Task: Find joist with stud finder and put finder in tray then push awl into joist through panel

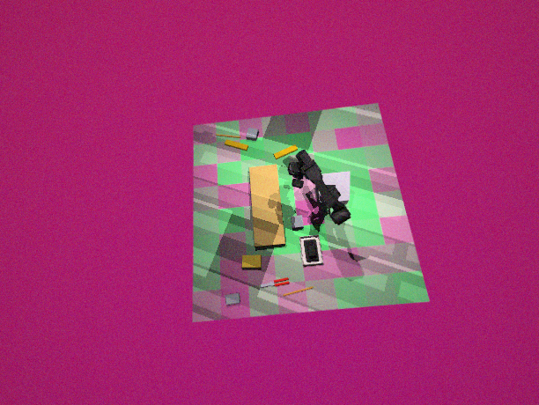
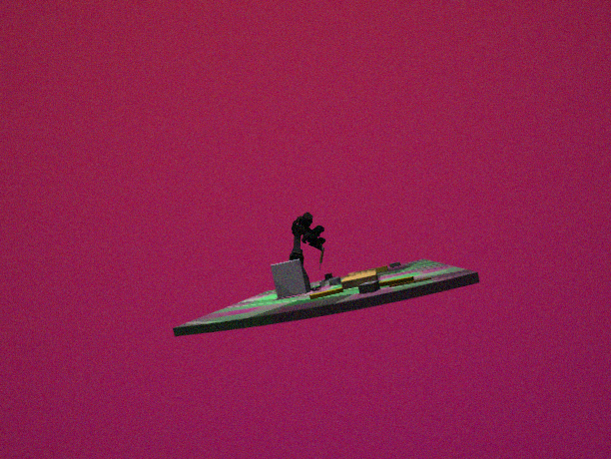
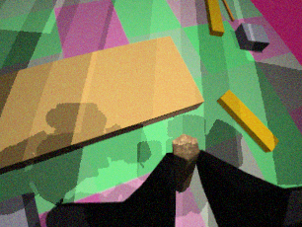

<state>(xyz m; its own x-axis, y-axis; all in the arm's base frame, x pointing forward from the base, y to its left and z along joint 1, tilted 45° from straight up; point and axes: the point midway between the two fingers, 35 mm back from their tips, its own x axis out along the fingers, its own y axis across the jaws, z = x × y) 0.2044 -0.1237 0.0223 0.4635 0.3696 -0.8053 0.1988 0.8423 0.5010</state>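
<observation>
Right now my gripper tip is 50 mm above the awl, 20 mm past it and 10 mm to the left of it. Round my gripper tip: yellow block: 470 mm to the left, 250 mm ahead, 210 mm below; then stud finder: 400 mm to the left, 170 mm below, 100 mm behind; then white tray: 410 mm to the left, 210 mm below, 100 mm behind.
</observation>
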